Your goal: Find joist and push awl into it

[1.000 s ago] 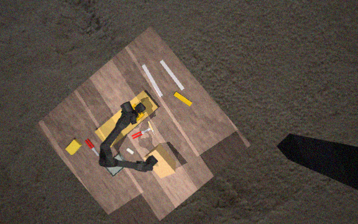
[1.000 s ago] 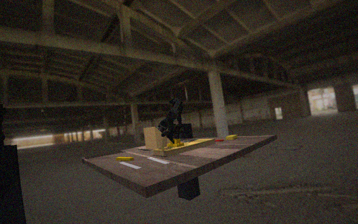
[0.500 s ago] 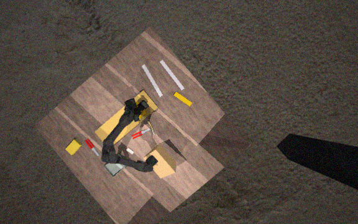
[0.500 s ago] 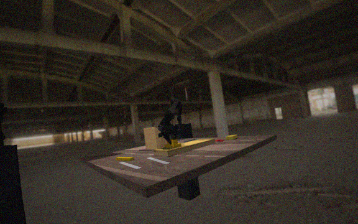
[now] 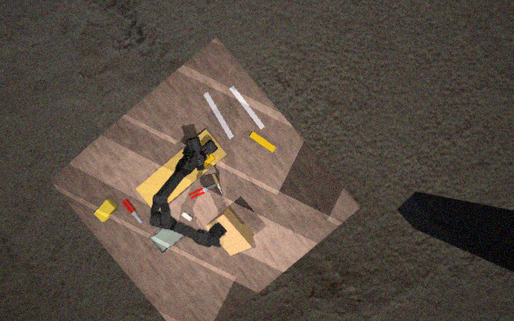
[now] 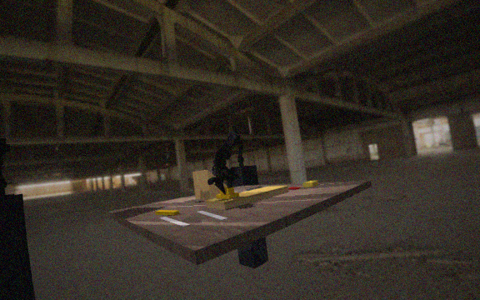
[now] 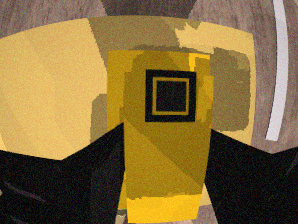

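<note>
The grey-green tray is 21 cm behind my gripper tip, 49 cm to the left of it and 5 cm below it. From my gripper tip the other things lie so: yellow bar (18 cm behind, 29 cm to the right, 6 cm below); then square indicator (2 cm ahead, 3 cm above); then stud finder (1 cm ahead, 2 cm above).
</note>
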